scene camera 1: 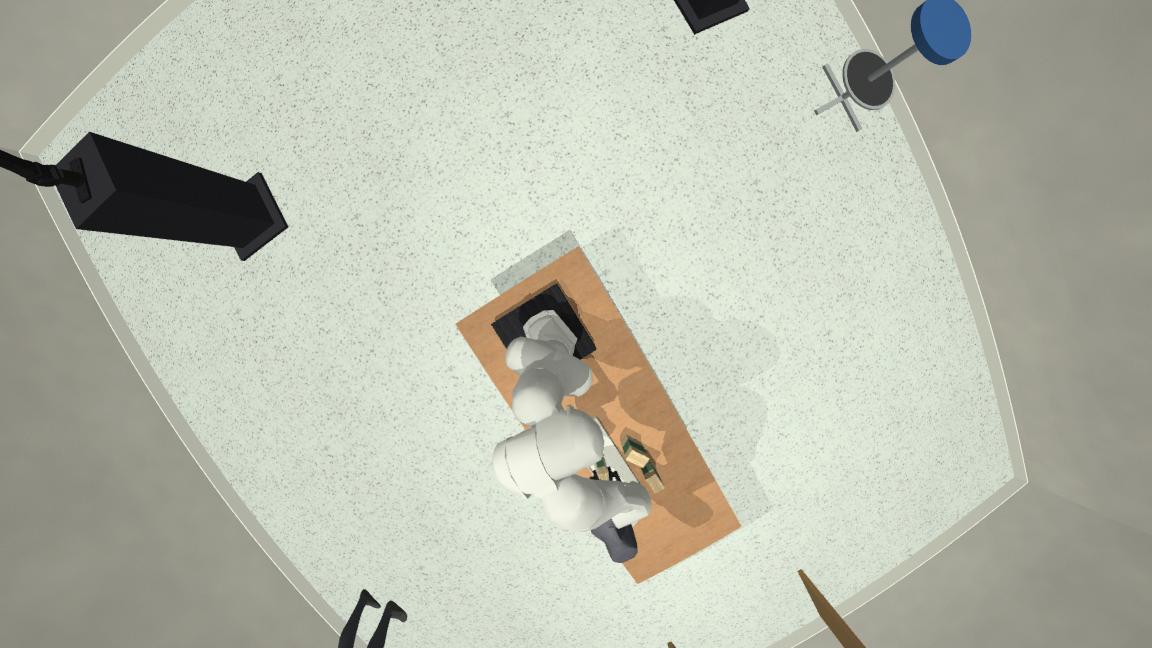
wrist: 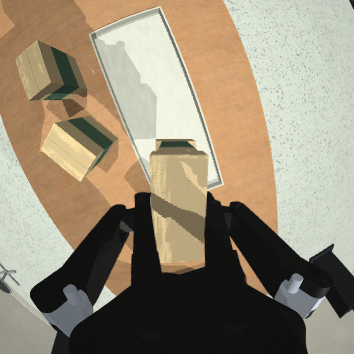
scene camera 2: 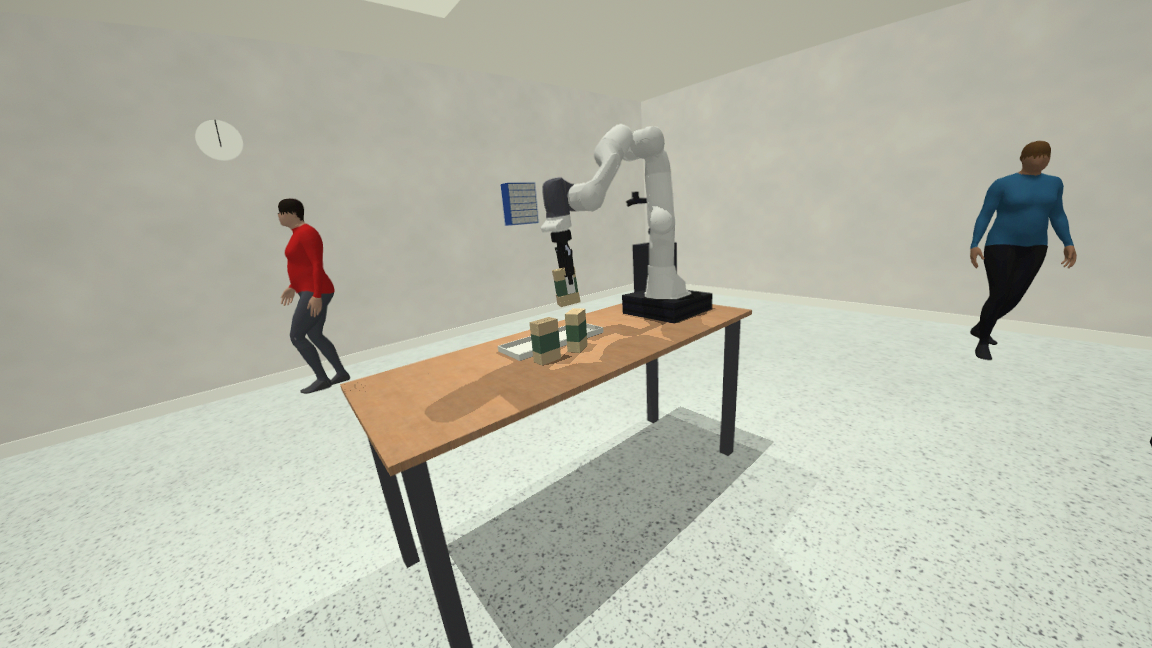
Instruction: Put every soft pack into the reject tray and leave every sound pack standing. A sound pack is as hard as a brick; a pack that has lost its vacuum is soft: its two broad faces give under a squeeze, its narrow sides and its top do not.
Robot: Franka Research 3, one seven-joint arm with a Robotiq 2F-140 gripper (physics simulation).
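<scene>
My gripper [scene camera 1: 605, 473] [scene camera 2: 570, 281] [wrist: 174, 186] is shut on a tan pack with a green band [scene camera 2: 567, 299] [wrist: 180, 180]. It holds the pack upright in the air, above the near end of the white reject tray [scene camera 1: 618, 462] [scene camera 2: 510, 353] [wrist: 167, 75] in the wrist view. The tray's visible floor holds no pack. Two more such packs stand on the table beside the tray: one nearer the arm's base [scene camera 1: 637, 458] [scene camera 2: 575, 331] [wrist: 70, 150], one farther out [scene camera 1: 654, 481] [scene camera 2: 545, 340] [wrist: 36, 72]. Whether they are soft cannot be seen.
The arm's black base [scene camera 1: 509, 328] [scene camera 2: 668, 307] stands at one end of the wooden table [scene camera 1: 700, 515] [scene camera 2: 418, 419] [wrist: 225, 100]. The two standing packs are close together, alongside one long side of the tray. Two people stand away from the table in scene camera 2.
</scene>
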